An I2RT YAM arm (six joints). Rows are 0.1 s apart.
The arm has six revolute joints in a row. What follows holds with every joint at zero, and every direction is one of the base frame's. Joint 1 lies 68 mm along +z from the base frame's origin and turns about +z. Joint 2 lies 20 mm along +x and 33.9 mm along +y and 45.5 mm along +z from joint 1 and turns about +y. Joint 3 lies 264 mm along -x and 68.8 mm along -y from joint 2 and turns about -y. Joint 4 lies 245 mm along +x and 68.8 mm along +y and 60 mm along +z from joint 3 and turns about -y. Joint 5 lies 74 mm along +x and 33.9 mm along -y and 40.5 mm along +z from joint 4 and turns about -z. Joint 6 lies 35.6 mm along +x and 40.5 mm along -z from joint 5 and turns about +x. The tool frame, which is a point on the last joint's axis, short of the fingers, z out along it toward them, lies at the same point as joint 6; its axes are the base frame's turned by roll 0, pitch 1.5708 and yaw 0 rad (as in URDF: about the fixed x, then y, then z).
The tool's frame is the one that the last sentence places.
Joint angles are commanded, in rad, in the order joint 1, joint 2, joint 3, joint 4, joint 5, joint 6. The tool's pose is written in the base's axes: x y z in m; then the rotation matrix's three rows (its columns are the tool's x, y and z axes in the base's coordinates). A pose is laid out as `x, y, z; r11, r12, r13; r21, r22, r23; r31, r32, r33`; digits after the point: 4 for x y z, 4 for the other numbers.
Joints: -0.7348 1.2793 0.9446 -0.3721 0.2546 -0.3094
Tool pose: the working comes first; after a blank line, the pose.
Where each joint sits with the arm in this pose, in the base's axes (m; each line is computed from the numbers above, not from the rounded line before):
joint 1: 0.0000 0.0000 0.0680
joint 2: 0.0376 0.0117 0.1135
joint 3: -0.0649 0.0116 0.3664
joint 4: 0.1676 -0.1057 0.3426
joint 5: 0.2061 -0.1863 0.3253
joint 6: 0.2000 -0.1928 0.2721
the tool: 0.2000 -0.1928 0.2721

0.2000, -0.1928, 0.2721; -0.6998, 0.6067, 0.3772; 0.2352, 0.6942, -0.6803; -0.6745, -0.3873, -0.6285
